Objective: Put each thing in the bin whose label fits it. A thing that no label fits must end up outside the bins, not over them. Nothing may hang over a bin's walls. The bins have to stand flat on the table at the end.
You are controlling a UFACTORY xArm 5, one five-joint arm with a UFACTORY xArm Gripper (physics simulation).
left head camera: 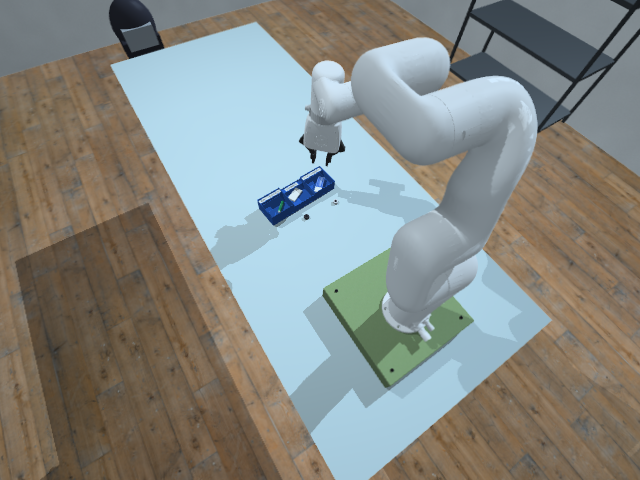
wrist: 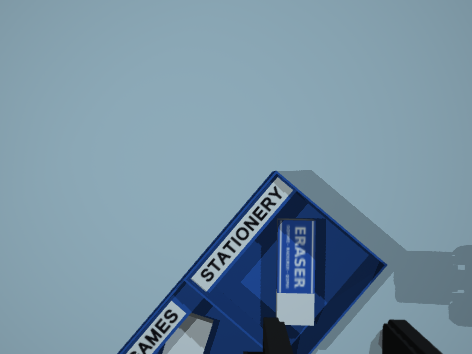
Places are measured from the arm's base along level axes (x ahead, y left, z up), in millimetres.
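Pixels of known places: gripper, fingertip midpoint: [left head camera: 320, 161].
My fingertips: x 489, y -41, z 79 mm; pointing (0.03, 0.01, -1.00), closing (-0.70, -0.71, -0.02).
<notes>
For each thing: its top centre in the pictures, then the offset to it from my fingertips. "spot": a spot on its surface instead. Level surfaces: height alone.
- blue STATIONERY bin, surface spot: [wrist: 350, 250] [left head camera: 330, 185] spot: 12 mm back, 38 mm right, 128 mm down
- white eraser, top centre: [wrist: 296, 272] [left head camera: 319, 184] 4 mm ahead, 4 mm right, 115 mm down
- white block, top centre: [left head camera: 295, 193] 15 mm ahead, 86 mm left, 121 mm down
- left BATTERIES bin, surface spot: [left head camera: 282, 218] spot: 48 mm back, 169 mm left, 122 mm down
- green battery, top centre: [left head camera: 280, 206] 7 mm back, 152 mm left, 118 mm down
- black nut, top centre: [left head camera: 306, 216] 78 mm back, 97 mm left, 126 mm down
- silver nut, top centre: [left head camera: 335, 200] 75 mm back, 18 mm right, 126 mm down
- pale blue table top, surface height: 135 mm down
My gripper [left head camera: 320, 163] [wrist: 332, 322] is open and empty, above the right end of the bin row. The blue STATIONERY bin [left head camera: 327, 190] [wrist: 350, 250] holds a blue and white eraser [left head camera: 319, 183] [wrist: 296, 260], within its walls in the wrist view. The middle GAMES bin [left head camera: 306, 202] [wrist: 167, 316] holds a white block [left head camera: 295, 194] [wrist: 190, 338]. The left BATTERIES bin [left head camera: 282, 218] holds a green battery [left head camera: 281, 206]. A black nut [left head camera: 306, 217] and a silver nut [left head camera: 335, 202] lie on the table in front of the bins.
The pale blue table top [left head camera: 206, 113] [wrist: 125, 100] surrounds the bins. The arm stands on a green base plate [left head camera: 356, 299] nearer the camera. A dark shelf unit [left head camera: 594, 69] stands beyond the table at the right, and a dark chair [left head camera: 126, 18] at the far left.
</notes>
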